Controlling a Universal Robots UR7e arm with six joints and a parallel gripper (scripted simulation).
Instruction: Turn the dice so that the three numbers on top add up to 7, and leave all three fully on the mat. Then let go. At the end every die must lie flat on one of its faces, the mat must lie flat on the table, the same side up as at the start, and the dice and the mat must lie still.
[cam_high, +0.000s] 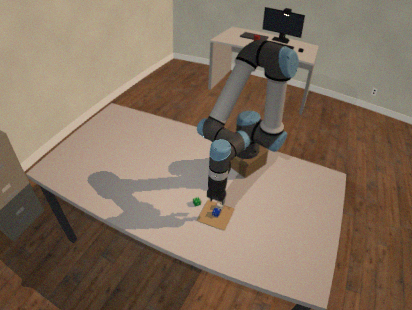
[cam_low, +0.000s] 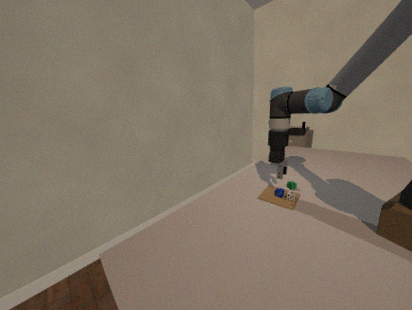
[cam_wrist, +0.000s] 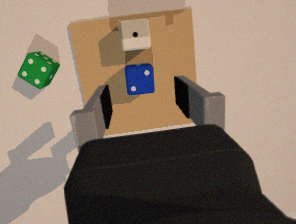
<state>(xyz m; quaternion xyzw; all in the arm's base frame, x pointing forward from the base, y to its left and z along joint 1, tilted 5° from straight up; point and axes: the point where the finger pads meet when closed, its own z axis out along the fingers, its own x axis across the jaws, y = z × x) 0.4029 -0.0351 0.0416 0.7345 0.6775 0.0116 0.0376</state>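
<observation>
Right now my hand is 30 mm past the green die, 110 mm to the left of it and 100 mm above it. From my hand the other things lie so: white die 50 mm behind, 10 mm to the left, 90 mm below; blue die 90 mm below; tan mat 110 mm below.
</observation>
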